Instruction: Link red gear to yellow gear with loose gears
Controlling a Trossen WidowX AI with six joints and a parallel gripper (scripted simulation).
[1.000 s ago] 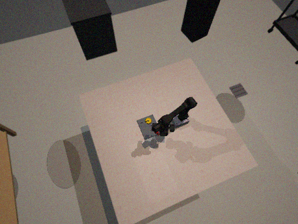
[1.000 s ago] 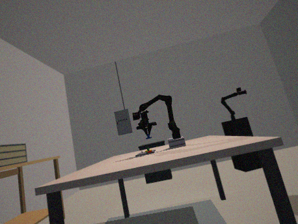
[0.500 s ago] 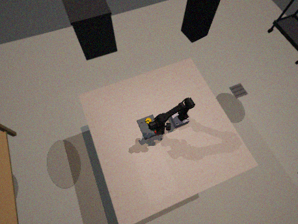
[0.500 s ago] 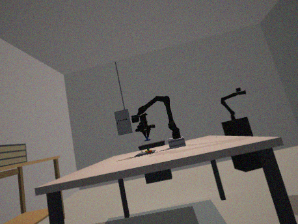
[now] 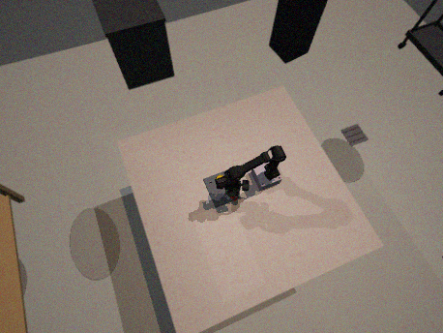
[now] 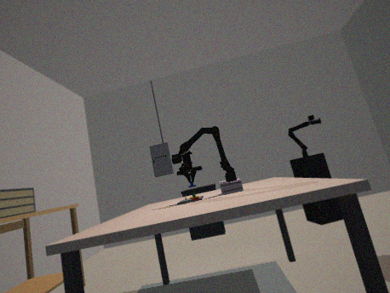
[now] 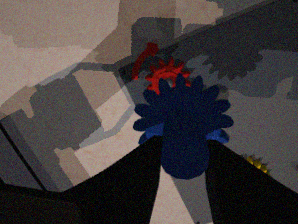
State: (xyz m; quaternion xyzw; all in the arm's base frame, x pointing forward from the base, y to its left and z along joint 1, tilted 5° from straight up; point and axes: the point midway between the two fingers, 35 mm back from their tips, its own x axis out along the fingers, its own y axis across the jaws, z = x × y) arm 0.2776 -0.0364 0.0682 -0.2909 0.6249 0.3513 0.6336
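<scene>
The green gear is 3 cm to the right of my gripper tip and 10 cm below it. Also, from my gripper tip: red gear (1 cm behind, 1 cm to the left, 11 cm below); dark blue gear (1 cm below); red arrow (2 cm behind, 4 cm to the left, 11 cm below).
</scene>
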